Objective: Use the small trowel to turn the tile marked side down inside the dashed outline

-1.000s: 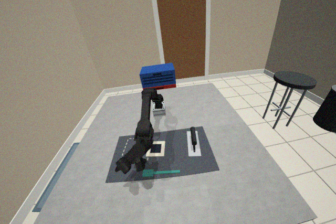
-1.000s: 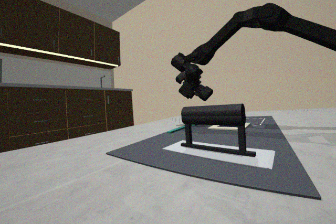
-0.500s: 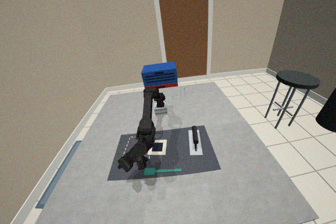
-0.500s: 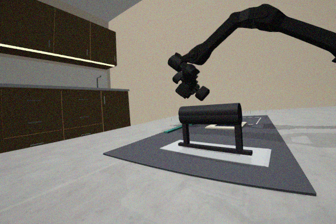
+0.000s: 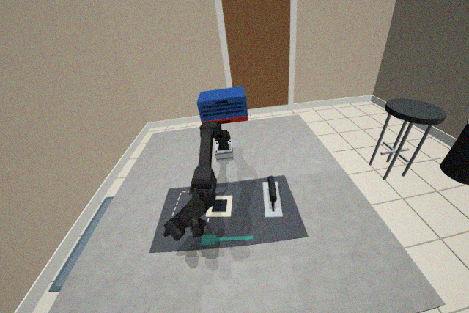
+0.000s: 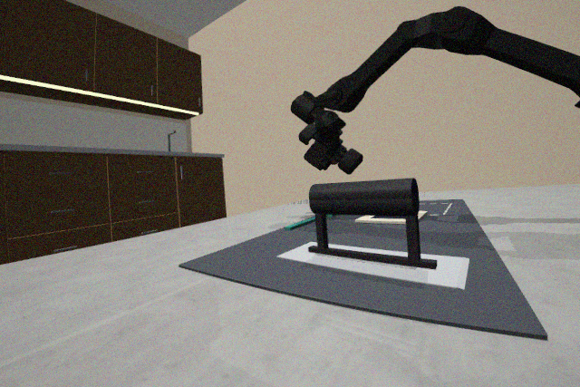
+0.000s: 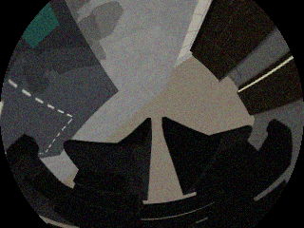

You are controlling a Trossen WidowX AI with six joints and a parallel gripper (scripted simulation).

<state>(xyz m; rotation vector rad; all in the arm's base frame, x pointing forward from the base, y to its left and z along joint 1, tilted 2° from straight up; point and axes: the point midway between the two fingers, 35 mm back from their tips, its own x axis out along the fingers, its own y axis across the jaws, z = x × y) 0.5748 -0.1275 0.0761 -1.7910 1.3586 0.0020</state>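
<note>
The grey plate tool lies 40 cm to the left of my gripper tip, 26 cm behind it and 10 cm below it. Also, from my gripper tip: dark mat 19 cm behind, 18 cm to the left, 16 cm below; teal trowel 17 cm to the left, 14 cm below, 5 cm behind; cream tile 21 cm behind, 15 cm to the left, 14 cm below.
</note>
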